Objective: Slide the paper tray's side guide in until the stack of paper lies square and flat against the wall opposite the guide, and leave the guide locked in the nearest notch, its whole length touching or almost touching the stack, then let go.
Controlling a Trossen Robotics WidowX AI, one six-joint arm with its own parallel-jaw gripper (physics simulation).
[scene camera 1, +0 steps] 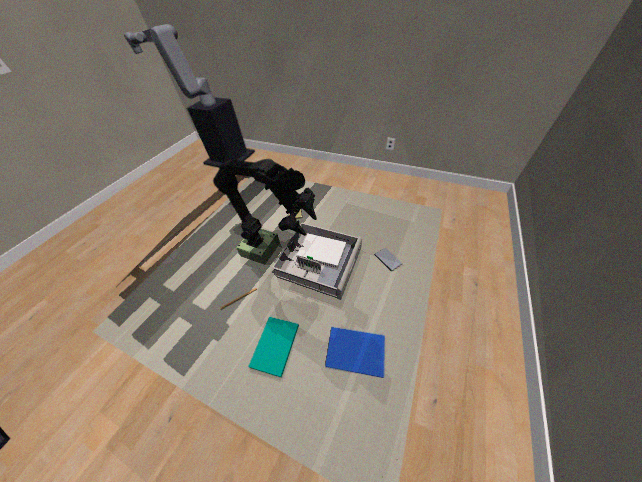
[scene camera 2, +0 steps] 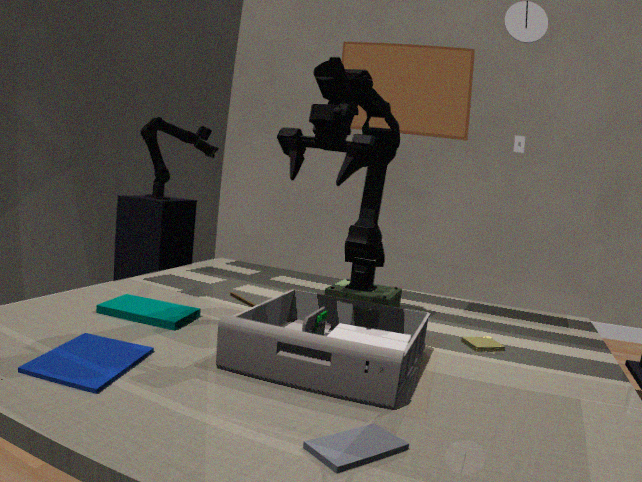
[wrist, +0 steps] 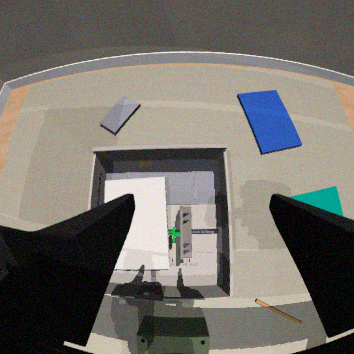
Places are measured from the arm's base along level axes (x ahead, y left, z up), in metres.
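Where they show: gripper, fingertip midpoint: (scene camera 1: pixel 310 227) (scene camera 2: pixel 314 181) (wrist: pixel 203 201); arm's base, origin of the base link: (scene camera 1: pixel 255 241) (scene camera 2: pixel 361 287).
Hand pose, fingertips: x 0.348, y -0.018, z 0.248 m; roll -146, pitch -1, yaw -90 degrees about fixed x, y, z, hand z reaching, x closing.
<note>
Things, the pixels of their centre, and the offset from my fingertips. "spot": a spot on its surface instead.
- grey paper tray, body centre: (scene camera 2: pixel 334 336) (wrist: pixel 158 218) (scene camera 1: pixel 319 257) dy +0.065, dx -0.016, dz -0.277 m
- white paper stack, body centre: (scene camera 2: pixel 364 349) (wrist: pixel 135 222) (scene camera 1: pixel 321 250) dy +0.122, dx -0.028, dz -0.294 m
- side guide, surface spot: (scene camera 2: pixel 312 320) spot: dy +0.017, dx -0.022, dz -0.256 m
- green latch, body centre: (scene camera 2: pixel 323 331) (wrist: pixel 172 232) dy +0.033, dx -0.046, dz -0.282 m
- blue slab, body centre: (scene camera 2: pixel 89 359) (wrist: pixel 269 118) (scene camera 1: pixel 355 350) dy -0.261, dx +0.280, dz -0.321 m
- teal slab, body centre: (scene camera 2: pixel 148 310) (wrist: pixel 315 214) (scene camera 1: pixel 275 345) dy -0.364, dx -0.017, dz -0.316 m
- grey slab, body centre: (scene camera 2: pixel 357 446) (wrist: pixel 119 113) (scene camera 1: pixel 388 258) dy +0.206, dx +0.291, dz -0.320 m
- thin brown stick, body centre: (scene camera 2: pixel 247 302) (wrist: pixel 279 312) (scene camera 1: pixel 239 298) dy -0.251, dx -0.279, dz -0.322 m
The grey paper tray (scene camera 1: pixel 350 267) (scene camera 2: pixel 248 357) (wrist: pixel 229 200) stands on the table. The white paper stack (scene camera 1: pixel 326 250) (scene camera 2: pixel 368 335) (wrist: pixel 142 215) lies in it, toward the left wall in the wrist view and slightly turned; a finger hides part of its left edge. The side guide (scene camera 1: pixel 309 265) (scene camera 2: pixel 312 320) (wrist: pixel 185 232), with a green latch (scene camera 2: pixel 322 315) (wrist: pixel 173 233), stands upright to the right of the stack in the wrist view, with a narrow gap between them. My gripper (scene camera 1: pixel 309 225) (scene camera 2: pixel 316 181) (wrist: pixel 203 201) is wide open and empty, well above the tray.
A blue slab (scene camera 1: pixel 355 352) (scene camera 2: pixel 88 362) (wrist: pixel 270 121), a teal slab (scene camera 1: pixel 274 346) (scene camera 2: pixel 147 311) (wrist: pixel 322 200), a grey slab (scene camera 1: pixel 387 259) (scene camera 2: pixel 356 446) (wrist: pixel 120 115) and a thin brown stick (scene camera 1: pixel 238 299) (wrist: pixel 278 311) lie around the tray. The arm's green base (scene camera 1: pixel 258 248) (wrist: pixel 172 327) is beside it.
</note>
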